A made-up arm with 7 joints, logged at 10 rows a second.
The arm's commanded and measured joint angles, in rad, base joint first. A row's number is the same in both.
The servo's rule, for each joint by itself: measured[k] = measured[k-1] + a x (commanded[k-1-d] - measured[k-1]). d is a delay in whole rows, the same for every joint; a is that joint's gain. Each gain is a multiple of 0.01, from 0.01 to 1. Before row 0 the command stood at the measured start. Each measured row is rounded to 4 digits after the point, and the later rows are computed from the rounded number. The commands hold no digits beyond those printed.
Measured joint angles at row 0:
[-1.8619, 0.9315, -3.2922, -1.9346, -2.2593, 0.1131, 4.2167]
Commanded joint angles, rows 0 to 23:
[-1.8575, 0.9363, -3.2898, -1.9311, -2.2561, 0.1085, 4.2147]
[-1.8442, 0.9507, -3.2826, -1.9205, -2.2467, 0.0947, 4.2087]
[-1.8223, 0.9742, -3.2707, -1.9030, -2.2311, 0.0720, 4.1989]
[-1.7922, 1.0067, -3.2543, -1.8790, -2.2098, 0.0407, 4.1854]
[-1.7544, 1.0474, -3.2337, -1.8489, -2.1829, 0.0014, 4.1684]
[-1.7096, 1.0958, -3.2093, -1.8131, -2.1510, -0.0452, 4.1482]
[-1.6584, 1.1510, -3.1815, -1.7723, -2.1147, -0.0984, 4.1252]
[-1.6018, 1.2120, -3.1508, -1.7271, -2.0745, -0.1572, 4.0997]
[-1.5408, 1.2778, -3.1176, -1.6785, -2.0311, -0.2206, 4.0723]
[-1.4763, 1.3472, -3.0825, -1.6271, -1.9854, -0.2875, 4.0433]
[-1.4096, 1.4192, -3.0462, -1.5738, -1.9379, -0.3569, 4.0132]
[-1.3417, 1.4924, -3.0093, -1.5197, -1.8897, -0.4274, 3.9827]
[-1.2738, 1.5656, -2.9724, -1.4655, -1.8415, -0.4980, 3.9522]
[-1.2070, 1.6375, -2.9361, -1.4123, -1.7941, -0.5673, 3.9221]
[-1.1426, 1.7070, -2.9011, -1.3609, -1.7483, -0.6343, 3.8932]
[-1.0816, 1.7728, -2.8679, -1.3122, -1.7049, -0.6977, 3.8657]
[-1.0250, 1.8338, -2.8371, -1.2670, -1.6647, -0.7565, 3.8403]
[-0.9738, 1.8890, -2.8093, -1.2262, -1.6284, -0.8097, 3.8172]
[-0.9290, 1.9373, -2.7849, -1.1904, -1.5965, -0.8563, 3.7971]
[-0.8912, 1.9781, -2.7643, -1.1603, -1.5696, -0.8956, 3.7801]
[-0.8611, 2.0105, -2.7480, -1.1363, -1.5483, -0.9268, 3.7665]
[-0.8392, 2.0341, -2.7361, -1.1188, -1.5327, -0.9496, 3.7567]
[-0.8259, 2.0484, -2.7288, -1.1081, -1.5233, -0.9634, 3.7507]
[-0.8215, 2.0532, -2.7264, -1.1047, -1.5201, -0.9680, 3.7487]
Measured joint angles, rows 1 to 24:
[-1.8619, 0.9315, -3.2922, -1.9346, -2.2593, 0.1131, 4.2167]
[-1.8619, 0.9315, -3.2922, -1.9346, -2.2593, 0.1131, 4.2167]
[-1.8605, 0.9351, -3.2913, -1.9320, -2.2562, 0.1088, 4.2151]
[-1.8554, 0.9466, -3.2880, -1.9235, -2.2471, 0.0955, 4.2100]
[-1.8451, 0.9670, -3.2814, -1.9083, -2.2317, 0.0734, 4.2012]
[-1.8287, 0.9964, -3.2711, -1.8866, -2.2107, 0.0427, 4.1887]
[-1.8057, 1.0341, -3.2569, -1.8587, -2.1840, 0.0039, 4.1727]
[-1.7759, 1.0798, -3.2388, -1.8250, -2.1523, -0.0423, 4.1533]
[-1.7395, 1.1325, -3.2170, -1.7860, -2.1162, -0.0950, 4.1311]
[-1.6968, 1.1913, -3.1918, -1.7424, -2.0762, -0.1535, 4.1063]
[-1.6484, 1.2553, -3.1636, -1.6951, -2.0329, -0.2166, 4.0794]
[-1.5950, 1.3233, -3.1328, -1.6448, -1.9873, -0.2832, 4.0509]
[-1.5375, 1.3943, -3.0999, -1.5923, -1.9399, -0.3525, 4.0211]
[-1.4768, 1.4669, -3.0655, -1.5386, -1.8917, -0.4229, 3.9908]
[-1.4139, 1.5399, -3.0301, -1.4845, -1.8435, -0.4935, 3.9603]
[-1.3498, 1.6121, -2.9944, -1.4311, -1.7961, -0.5629, 3.9301]
[-1.2856, 1.6823, -2.9589, -1.3792, -1.7502, -0.6300, 3.9009]
[-1.2224, 1.7493, -2.9243, -1.3296, -1.7067, -0.6936, 3.8731]
[-1.1612, 1.8118, -2.8912, -1.2833, -1.6664, -0.7527, 3.8472]
[-1.1031, 1.8689, -2.8601, -1.2410, -1.6299, -0.8063, 3.8235]
[-1.0491, 1.9195, -2.8315, -1.2036, -1.5978, -0.8533, 3.8026]
[-1.0002, 1.9629, -2.8060, -1.1716, -1.5707, -0.8931, 3.7848]
[-0.9571, 1.9981, -2.7840, -1.1455, -1.5492, -0.9248, 3.7703]
[-0.9206, 2.0247, -2.7658, -1.1257, -1.5334, -0.9481, 3.7596]
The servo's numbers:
d 2
a 0.31 0.74 0.38 0.74 0.96 0.94 0.79

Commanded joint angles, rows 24 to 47:
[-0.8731, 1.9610, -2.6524, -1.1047, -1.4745, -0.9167, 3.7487]
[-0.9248, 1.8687, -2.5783, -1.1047, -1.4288, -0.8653, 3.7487]
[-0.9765, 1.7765, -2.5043, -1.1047, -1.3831, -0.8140, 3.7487]
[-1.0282, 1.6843, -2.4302, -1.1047, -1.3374, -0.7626, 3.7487]
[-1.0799, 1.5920, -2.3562, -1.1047, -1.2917, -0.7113, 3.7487]
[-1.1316, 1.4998, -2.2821, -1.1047, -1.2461, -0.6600, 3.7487]
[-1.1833, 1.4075, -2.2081, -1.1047, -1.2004, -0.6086, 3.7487]
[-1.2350, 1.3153, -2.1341, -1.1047, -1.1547, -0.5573, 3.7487]
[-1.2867, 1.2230, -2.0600, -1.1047, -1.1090, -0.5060, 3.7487]
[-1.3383, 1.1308, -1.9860, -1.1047, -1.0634, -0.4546, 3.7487]
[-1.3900, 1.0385, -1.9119, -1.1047, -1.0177, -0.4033, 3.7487]
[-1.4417, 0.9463, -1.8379, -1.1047, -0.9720, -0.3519, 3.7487]
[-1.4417, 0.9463, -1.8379, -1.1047, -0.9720, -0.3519, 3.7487]
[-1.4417, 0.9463, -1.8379, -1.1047, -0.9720, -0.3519, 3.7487]
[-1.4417, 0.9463, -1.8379, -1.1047, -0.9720, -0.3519, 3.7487]
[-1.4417, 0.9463, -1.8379, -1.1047, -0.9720, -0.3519, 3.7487]
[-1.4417, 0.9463, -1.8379, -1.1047, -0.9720, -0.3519, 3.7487]
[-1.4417, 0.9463, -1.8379, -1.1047, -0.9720, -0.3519, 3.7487]
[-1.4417, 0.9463, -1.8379, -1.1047, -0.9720, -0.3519, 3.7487]
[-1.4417, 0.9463, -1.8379, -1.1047, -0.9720, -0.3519, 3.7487]
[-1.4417, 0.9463, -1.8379, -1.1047, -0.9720, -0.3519, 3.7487]
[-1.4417, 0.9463, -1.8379, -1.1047, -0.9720, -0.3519, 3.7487]
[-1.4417, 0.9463, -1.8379, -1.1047, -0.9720, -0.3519, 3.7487]
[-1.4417, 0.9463, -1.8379, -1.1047, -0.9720, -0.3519, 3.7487]
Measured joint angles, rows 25 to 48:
[-0.8912, 2.0422, -2.7517, -1.1127, -1.5237, -0.9625, 3.7526]
[-0.8696, 2.0503, -2.7421, -1.1068, -1.5202, -0.9677, 3.7495]
[-0.8707, 1.9842, -2.7080, -1.1052, -1.4763, -0.9198, 3.7489]
[-0.8875, 1.8987, -2.6587, -1.1048, -1.4307, -0.8686, 3.7487]
[-0.9151, 1.8083, -2.6000, -1.1047, -1.3850, -0.8173, 3.7487]
[-0.9502, 1.7165, -2.5355, -1.1047, -1.3393, -0.7659, 3.7487]
[-0.9904, 1.6244, -2.4674, -1.1047, -1.2936, -0.7146, 3.7487]
[-1.0342, 1.5322, -2.3970, -1.1047, -1.2480, -0.6633, 3.7487]
[-1.0804, 1.4399, -2.3252, -1.1047, -1.2023, -0.6119, 3.7487]
[-1.1283, 1.3477, -2.2526, -1.1047, -1.1566, -0.5606, 3.7487]
[-1.1774, 1.2554, -2.1794, -1.1047, -1.1109, -0.5093, 3.7487]
[-1.2273, 1.1632, -2.1059, -1.1047, -1.0653, -0.4579, 3.7487]
[-1.2777, 1.0709, -2.0322, -1.1047, -1.0196, -0.4066, 3.7487]
[-1.3285, 0.9787, -1.9584, -1.1047, -0.9739, -0.3552, 3.7487]
[-1.3636, 0.9547, -1.9126, -1.1047, -0.9721, -0.3521, 3.7487]
[-1.3878, 0.9485, -1.8842, -1.1047, -0.9720, -0.3519, 3.7487]
[-1.4045, 0.9469, -1.8666, -1.1047, -0.9720, -0.3519, 3.7487]
[-1.4160, 0.9465, -1.8557, -1.1047, -0.9720, -0.3519, 3.7487]
[-1.4240, 0.9464, -1.8489, -1.1047, -0.9720, -0.3519, 3.7487]
[-1.4295, 0.9463, -1.8447, -1.1047, -0.9720, -0.3519, 3.7487]
[-1.4333, 0.9463, -1.8421, -1.1047, -0.9720, -0.3519, 3.7487]
[-1.4359, 0.9463, -1.8405, -1.1047, -0.9720, -0.3519, 3.7487]
[-1.4377, 0.9463, -1.8395, -1.1047, -0.9720, -0.3519, 3.7487]
[-1.4389, 0.9463, -1.8389, -1.1047, -0.9720, -0.3519, 3.7487]

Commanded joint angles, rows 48 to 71:
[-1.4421, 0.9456, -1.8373, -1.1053, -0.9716, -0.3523, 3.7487]
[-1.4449, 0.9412, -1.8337, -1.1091, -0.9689, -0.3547, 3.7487]
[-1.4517, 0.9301, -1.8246, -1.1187, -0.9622, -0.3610, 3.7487]
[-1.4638, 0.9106, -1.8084, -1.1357, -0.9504, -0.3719, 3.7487]
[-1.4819, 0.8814, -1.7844, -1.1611, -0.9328, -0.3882, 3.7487]
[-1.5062, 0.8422, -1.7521, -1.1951, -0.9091, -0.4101, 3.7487]
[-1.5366, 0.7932, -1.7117, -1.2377, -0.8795, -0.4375, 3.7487]
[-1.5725, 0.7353, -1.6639, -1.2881, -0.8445, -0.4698, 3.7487]
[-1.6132, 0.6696, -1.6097, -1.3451, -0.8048, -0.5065, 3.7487]
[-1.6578, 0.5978, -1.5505, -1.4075, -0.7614, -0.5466, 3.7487]
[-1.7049, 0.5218, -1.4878, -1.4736, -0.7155, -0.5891, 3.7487]
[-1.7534, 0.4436, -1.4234, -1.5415, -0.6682, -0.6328, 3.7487]
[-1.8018, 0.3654, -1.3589, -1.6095, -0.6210, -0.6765, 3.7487]
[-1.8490, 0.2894, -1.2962, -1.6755, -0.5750, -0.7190, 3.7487]
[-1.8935, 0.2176, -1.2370, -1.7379, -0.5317, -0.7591, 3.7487]
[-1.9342, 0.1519, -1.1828, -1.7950, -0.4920, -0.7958, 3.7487]
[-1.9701, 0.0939, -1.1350, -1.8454, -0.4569, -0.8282, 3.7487]
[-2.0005, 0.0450, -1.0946, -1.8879, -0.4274, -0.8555, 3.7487]
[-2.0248, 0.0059, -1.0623, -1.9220, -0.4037, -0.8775, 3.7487]
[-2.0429, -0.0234, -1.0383, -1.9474, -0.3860, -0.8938, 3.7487]
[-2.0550, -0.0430, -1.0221, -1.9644, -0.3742, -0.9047, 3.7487]
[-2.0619, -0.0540, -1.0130, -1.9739, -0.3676, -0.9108, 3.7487]
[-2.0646, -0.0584, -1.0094, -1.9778, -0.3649, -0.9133, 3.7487]
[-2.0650, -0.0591, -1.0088, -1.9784, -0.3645, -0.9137, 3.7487]
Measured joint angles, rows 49 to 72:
[-1.4398, 0.9463, -1.8385, -1.1047, -0.9720, -0.3519, 3.7487]
[-1.4404, 0.9463, -1.8383, -1.1047, -0.9720, -0.3519, 3.7487]
[-1.4409, 0.9458, -1.8379, -1.1051, -0.9716, -0.3523, 3.7487]
[-1.4421, 0.9424, -1.8363, -1.1081, -0.9690, -0.3546, 3.7487]
[-1.4451, 0.9333, -1.8319, -1.1159, -0.9625, -0.3606, 3.7487]
[-1.4509, 0.9165, -1.8230, -1.1306, -0.9509, -0.3712, 3.7487]
[-1.4605, 0.8905, -1.8083, -1.1532, -0.9335, -0.3872, 3.7487]
[-1.4747, 0.8548, -1.7869, -1.1842, -0.9101, -0.4087, 3.7487]
[-1.4939, 0.8092, -1.7583, -1.2238, -0.8807, -0.4358, 3.7487]
[-1.5183, 0.7545, -1.7224, -1.2714, -0.8459, -0.4678, 3.7487]
[-1.5477, 0.6917, -1.6796, -1.3259, -0.8064, -0.5042, 3.7487]
[-1.5818, 0.6222, -1.6305, -1.3863, -0.7632, -0.5441, 3.7487]
[-1.6200, 0.5479, -1.5763, -1.4509, -0.7174, -0.5864, 3.7487]
[-1.6614, 0.4707, -1.5182, -1.5179, -0.6702, -0.6300, 3.7487]
[-1.7049, 0.3928, -1.4577, -1.5857, -0.6230, -0.6737, 3.7487]
[-1.7496, 0.3163, -1.3963, -1.6522, -0.5769, -0.7163, 3.7487]
[-1.7942, 0.2433, -1.3358, -1.7156, -0.5335, -0.7565, 3.7487]
[-1.8376, 0.1757, -1.2777, -1.7744, -0.4937, -0.7934, 3.7487]
[-1.8787, 0.1152, -1.2235, -1.8269, -0.4584, -0.8261, 3.7487]
[-1.9165, 0.0633, -1.1745, -1.8720, -0.4286, -0.8537, 3.7487]
[-1.9501, 0.0208, -1.1319, -1.9090, -0.4047, -0.8761, 3.7487]
[-1.9789, -0.0119, -1.0963, -1.9374, -0.3867, -0.8927, 3.7487]
[-2.0025, -0.0349, -1.0681, -1.9574, -0.3747, -0.9040, 3.7487]
[-2.0209, -0.0490, -1.0472, -1.9696, -0.3679, -0.9104, 3.7487]

